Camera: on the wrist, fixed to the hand. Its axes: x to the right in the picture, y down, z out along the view.
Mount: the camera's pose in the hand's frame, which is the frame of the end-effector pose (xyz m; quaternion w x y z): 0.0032 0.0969 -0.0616 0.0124 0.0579 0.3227 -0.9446
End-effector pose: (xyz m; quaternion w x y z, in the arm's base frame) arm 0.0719 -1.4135 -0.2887 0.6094 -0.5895 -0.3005 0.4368
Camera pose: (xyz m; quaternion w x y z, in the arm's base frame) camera 0.1103 -1.4462 -0.3919 0.5513 0.1709 -0.3386 -0.7431
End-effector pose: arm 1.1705 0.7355 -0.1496 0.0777 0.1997 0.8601 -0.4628
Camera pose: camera 1.2110 0.8350 -0.1903 0.7254 0.6562 -0.1976 0.0645
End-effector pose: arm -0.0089 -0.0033 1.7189 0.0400 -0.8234 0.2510 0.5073
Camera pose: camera -0.0015 -0.1086 1.7642 0.4464 -0.4087 -0.7324 -0.3118
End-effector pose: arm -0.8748 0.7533 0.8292 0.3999 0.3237 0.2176 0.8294
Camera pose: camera -0.9707 0.6929 0.8476 0.6995 -0.4461 0.4856 -0.2756
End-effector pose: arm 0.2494 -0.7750 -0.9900 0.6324 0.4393 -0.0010 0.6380
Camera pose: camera 0.1373 -0.7575 -0.9723 0.5854 -0.1629 0.6560 -0.4477
